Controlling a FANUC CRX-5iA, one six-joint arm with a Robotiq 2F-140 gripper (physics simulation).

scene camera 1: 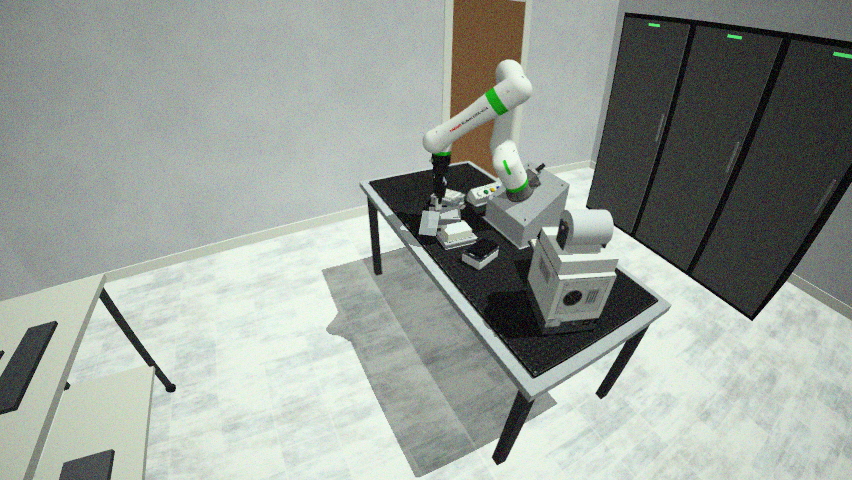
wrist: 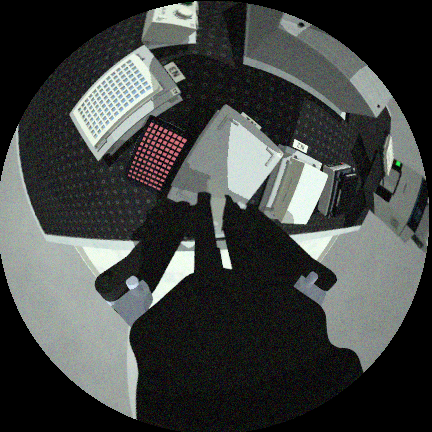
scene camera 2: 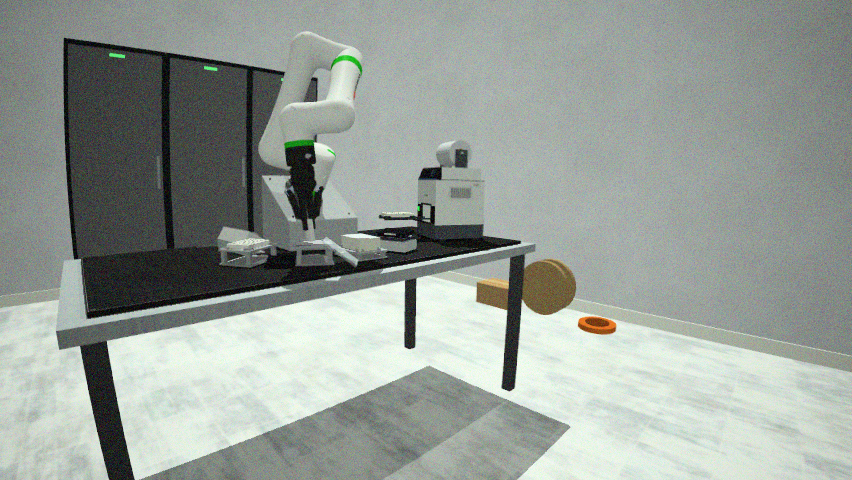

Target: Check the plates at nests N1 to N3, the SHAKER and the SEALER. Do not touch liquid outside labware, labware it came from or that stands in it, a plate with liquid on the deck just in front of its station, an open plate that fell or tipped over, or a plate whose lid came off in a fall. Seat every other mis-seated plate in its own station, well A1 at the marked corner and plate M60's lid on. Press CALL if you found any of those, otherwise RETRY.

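Places are measured from the arm's base along level axes (x back, y down, z right), in millimetres.
Pixels of known places: gripper, fingertip midpoint: (scene camera 1: 438,209) (wrist: 211,189) (scene camera 2: 310,240); arm's base, link origin: (scene camera 1: 520,191).
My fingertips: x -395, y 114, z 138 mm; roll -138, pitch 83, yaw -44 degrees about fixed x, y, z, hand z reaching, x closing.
For each thing: its top centre in the pictures, then the offset to it from my fingertips. "*": a spot on its surface instead.
- nest N1, top centre: (wrist: 228,172) (scene camera 2: 313,242) (scene camera 1: 444,212) dx +27, dy +9, dz -21 mm
- white plate with blue wells, top centre: (wrist: 108,96) (scene camera 2: 249,241) (scene camera 1: 447,192) dx +124, dy +6, dz +167 mm
- black plate with red wells, top centre: (wrist: 152,158) (scene camera 2: 279,258) (scene camera 1: 435,208) dx +25, dy +52, dz +98 mm
- white block-like plate, top centre: (wrist: 306,197) (scene camera 2: 360,236) (scene camera 1: 456,227) dx +19, dy +0, dz -192 mm
- black plate, top centre: (wrist: 348,196) (scene camera 2: 395,229) (scene camera 1: 482,245) dx +64, dy -7, dz -371 mm
- SHAKER, surface spot: (scene camera 2: 398,245) * dx -1, dy +43, dz -341 mm
- pale plate, top centre: (wrist: 389,156) (scene camera 2: 397,212) dx +280, dy -52, dz -529 mm
- SEALER, top centre: (scene camera 1: 588,209) (scene camera 2: 451,141) dx +205, dy -385, dz -780 mm
- button panel, top centre: (scene camera 2: 239,228) (scene camera 1: 487,186) dx +360, dy -13, dz +142 mm
My gripper (scene camera 1: 438,203) (scene camera 2: 307,227) (wrist: 211,189) is shut and empty, above nest N1 (scene camera 2: 313,260) (wrist: 207,150). A pale slab (scene camera 1: 428,223) (scene camera 2: 343,252) leans tilted at N1's front; the gripper hides that part in the wrist view. A white plate with blue wells (scene camera 2: 249,243) (wrist: 115,100) is on nest N3, its seating unclear. A black plate with red wells (wrist: 157,156) lies on the deck between N3 and N1. A white block-like plate (scene camera 1: 457,229) (scene camera 2: 360,240) (wrist: 311,192) is at N2. A black plate (scene camera 1: 484,247) is on the SHAKER (scene camera 1: 480,258) (scene camera 2: 398,245). A pale plate (scene camera 2: 397,213) (wrist: 388,155) sits on the SEALER's tray.
The SEALER (scene camera 1: 587,292) (scene camera 2: 450,202) stands at the table's far end from N3. The button panel (scene camera 1: 488,192) (wrist: 170,30) stands behind N3. The robot's grey pedestal (scene camera 1: 527,211) is behind the nests. The table's front edge (scene camera 1: 444,280) runs close before them.
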